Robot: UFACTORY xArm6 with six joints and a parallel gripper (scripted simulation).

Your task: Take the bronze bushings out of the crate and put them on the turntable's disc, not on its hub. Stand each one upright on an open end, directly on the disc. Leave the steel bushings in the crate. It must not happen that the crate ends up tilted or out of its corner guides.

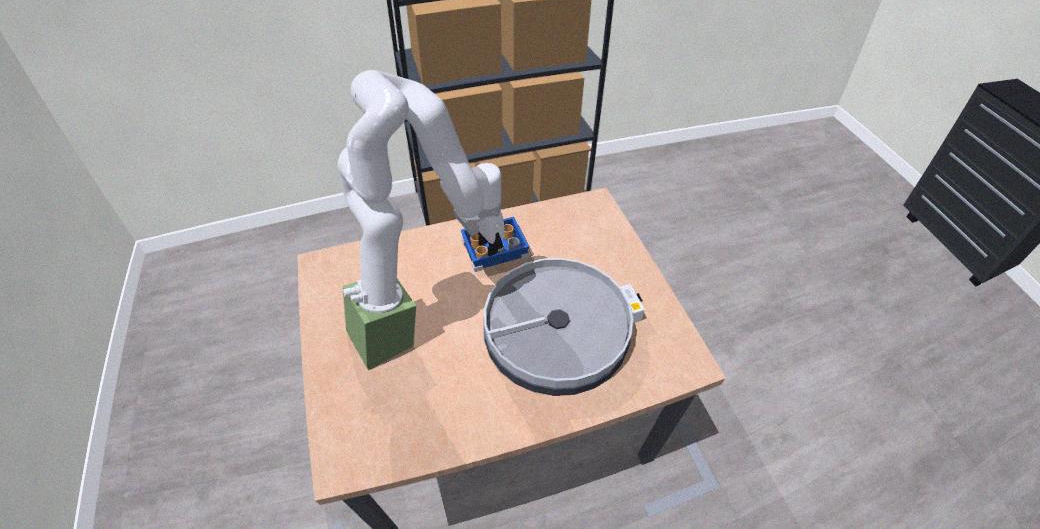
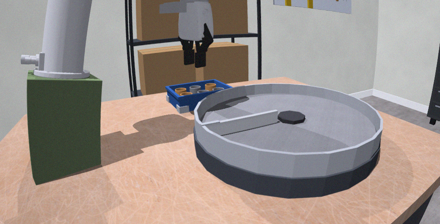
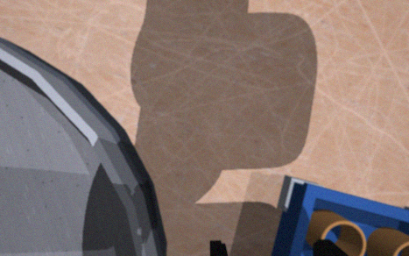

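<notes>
Now: hand 70 mm short of the blue crate, 110 mm to the right of it and 140 mm above it. Round my hand: turntable disc 90 mm ahead, 260 mm to the right, 110 mm below.
</notes>
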